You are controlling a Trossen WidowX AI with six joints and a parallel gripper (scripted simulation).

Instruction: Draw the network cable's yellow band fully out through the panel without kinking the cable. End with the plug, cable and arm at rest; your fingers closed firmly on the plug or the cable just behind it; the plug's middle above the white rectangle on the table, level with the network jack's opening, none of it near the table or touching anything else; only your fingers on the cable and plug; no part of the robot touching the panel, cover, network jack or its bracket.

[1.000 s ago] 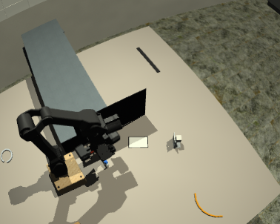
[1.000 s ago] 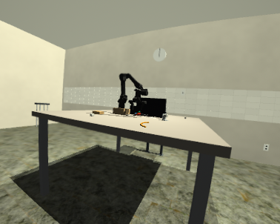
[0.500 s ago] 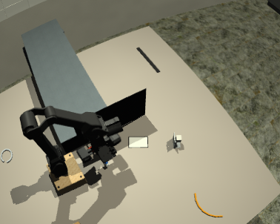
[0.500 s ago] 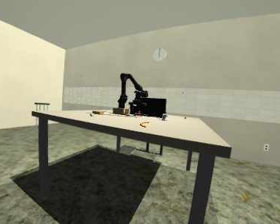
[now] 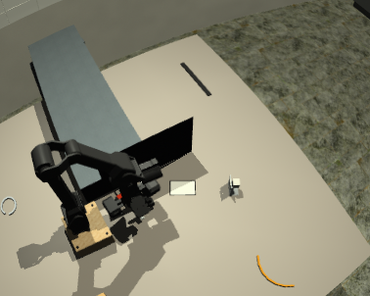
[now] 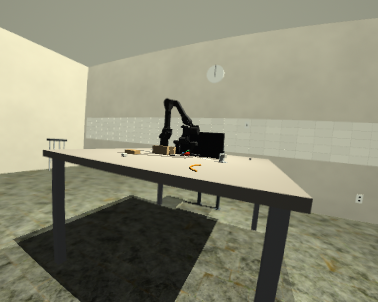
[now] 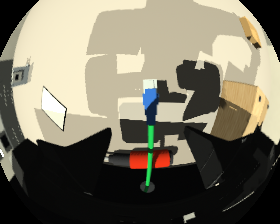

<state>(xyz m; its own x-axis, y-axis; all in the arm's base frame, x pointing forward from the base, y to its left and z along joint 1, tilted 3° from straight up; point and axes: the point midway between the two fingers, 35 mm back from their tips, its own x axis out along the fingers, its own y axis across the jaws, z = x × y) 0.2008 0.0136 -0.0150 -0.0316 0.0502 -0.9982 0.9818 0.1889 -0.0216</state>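
My hand is 40 mm to the left of the blue plug, 30 mm above it and 10 mm short of it. Also, from my hand: long grey cover 540 mm to the left, 70 mm behind, 50 mm above; then network jack 340 mm ahead, 70 mm to the right, 10 mm below; then white rectangle 180 mm ahead, 50 mm below, 10 mm to the left.
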